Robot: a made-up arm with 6 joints. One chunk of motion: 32 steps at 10 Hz.
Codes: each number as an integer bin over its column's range. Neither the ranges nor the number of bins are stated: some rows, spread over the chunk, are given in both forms.
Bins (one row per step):
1: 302 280 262 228 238 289
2: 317 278 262 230 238 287
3: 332 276 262 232 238 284
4: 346 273 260 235 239 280
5: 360 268 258 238 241 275
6: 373 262 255 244 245 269
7: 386 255 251 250 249 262
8: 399 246 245 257 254 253
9: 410 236 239 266 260 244
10: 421 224 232 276 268 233
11: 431 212 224 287 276 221
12: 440 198 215 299 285 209
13: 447 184 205 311 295 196
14: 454 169 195 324 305 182
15: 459 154 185 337 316 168
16: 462 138 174 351 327 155
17: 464 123 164 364 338 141
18: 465 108 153 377 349 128
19: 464 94 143 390 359 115
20: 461 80 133 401 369 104
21: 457 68 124 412 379 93
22: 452 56 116 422 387 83
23: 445 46 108 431 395 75
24: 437 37 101 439 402 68
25: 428 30 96 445 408 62
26: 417 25 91 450 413 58
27: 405 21 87 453 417 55
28: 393 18 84 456 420 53
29: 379 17 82 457 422 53
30: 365 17 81 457 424 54
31: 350 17 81 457 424 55
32: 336 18 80 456 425 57
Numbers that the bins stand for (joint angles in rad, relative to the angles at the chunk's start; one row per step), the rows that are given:
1: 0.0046 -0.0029 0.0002 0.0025 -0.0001 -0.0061
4: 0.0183 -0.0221 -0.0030 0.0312 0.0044 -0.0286
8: 0.0349 -0.0960 -0.0264 0.1211 0.0731 -0.0963
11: 0.0450 -0.1892 -0.0593 0.2438 0.1739 -0.1764
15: 0.0537 -0.3481 -0.1204 0.4483 0.3570 -0.3092
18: 0.0556 -0.4741 -0.1705 0.6119 0.5082 -0.4094
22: 0.0515 -0.6166 -0.2284 0.7960 0.6822 -0.5221
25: 0.0440 -0.6878 -0.2597 0.8901 0.7783 -0.5747
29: 0.0287 -0.7234 -0.2816 0.9391 0.8424 -0.5972
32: 0.0152 -0.7207 -0.2848 0.9350 0.8562 -0.5872
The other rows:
2: 0.0093 -0.0084 0.0002 0.0107 -0.0001 -0.0111
3: 0.0140 -0.0138 0.0002 0.0189 -0.0001 -0.0186
5: 0.0227 -0.0358 -0.0061 0.0434 0.0136 -0.0412
6: 0.0268 -0.0522 -0.0108 0.0680 0.0319 -0.0562
7: 0.0309 -0.0714 -0.0170 0.0925 0.0502 -0.0737
9: 0.0384 -0.1234 -0.0358 0.1579 0.1006 -0.1188
10: 0.0418 -0.1563 -0.0468 0.1988 0.1372 -0.1464
12: 0.0478 -0.2275 -0.0734 0.2929 0.2151 -0.2065
13: 0.0500 -0.2659 -0.0891 0.3420 0.2609 -0.2390
14: 0.0522 -0.3070 -0.1047 0.3952 0.3067 -0.2741
16: 0.0547 -0.3919 -0.1376 0.5056 0.4074 -0.3417
17: 0.0553 -0.4330 -0.1532 0.5588 0.4578 -0.3768
19: 0.0553 -0.5125 -0.1861 0.6651 0.5540 -0.4419
20: 0.0543 -0.5508 -0.2018 0.7101 0.5997 -0.4695
21: 0.0531 -0.5837 -0.2159 0.7551 0.6455 -0.4970
23: 0.0493 -0.6440 -0.2409 0.8328 0.7188 -0.5421
24: 0.0468 -0.6686 -0.2519 0.8655 0.7509 -0.5597
26: 0.0406 -0.7015 -0.2675 0.9105 0.8012 -0.5847
27: 0.0368 -0.7125 -0.2738 0.9228 0.8195 -0.5922
28: 0.0331 -0.7207 -0.2785 0.9350 0.8333 -0.5972
30: 0.0243 -0.7234 -0.2832 0.9391 0.8516 -0.5947
31: 0.0196 -0.7234 -0.2832 0.9391 0.8516 -0.5922

